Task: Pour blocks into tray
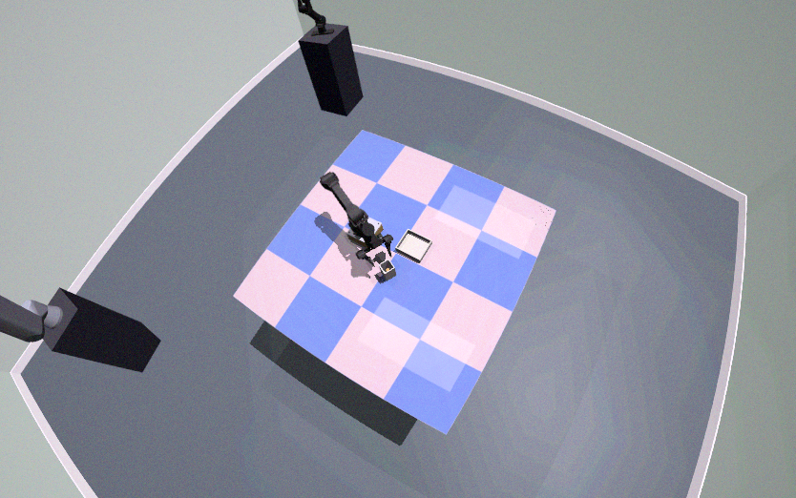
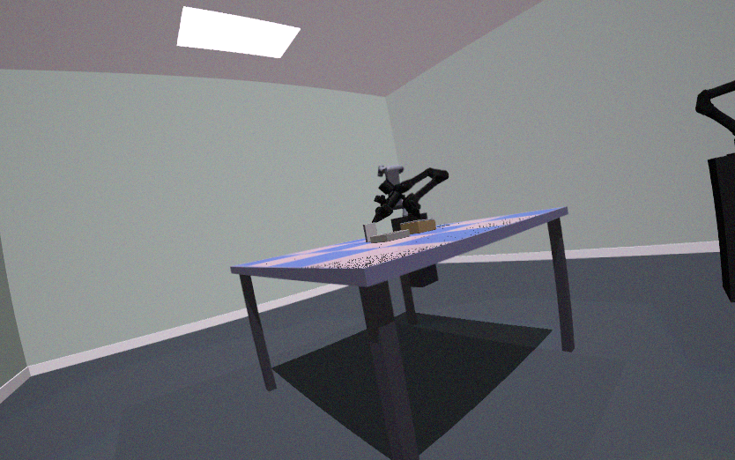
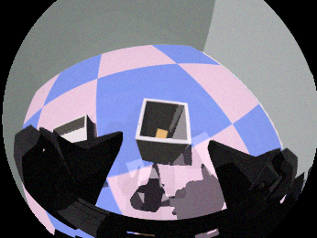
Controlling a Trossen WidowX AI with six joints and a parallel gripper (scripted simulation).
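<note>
Now: gripper tip 30 mm short of the grey cup, 10 mm to the left of it and 70 mm above it. Also, from my gripper tip: red block 30 mm ahead, 10 mm to the right, 80 mm below.
</note>
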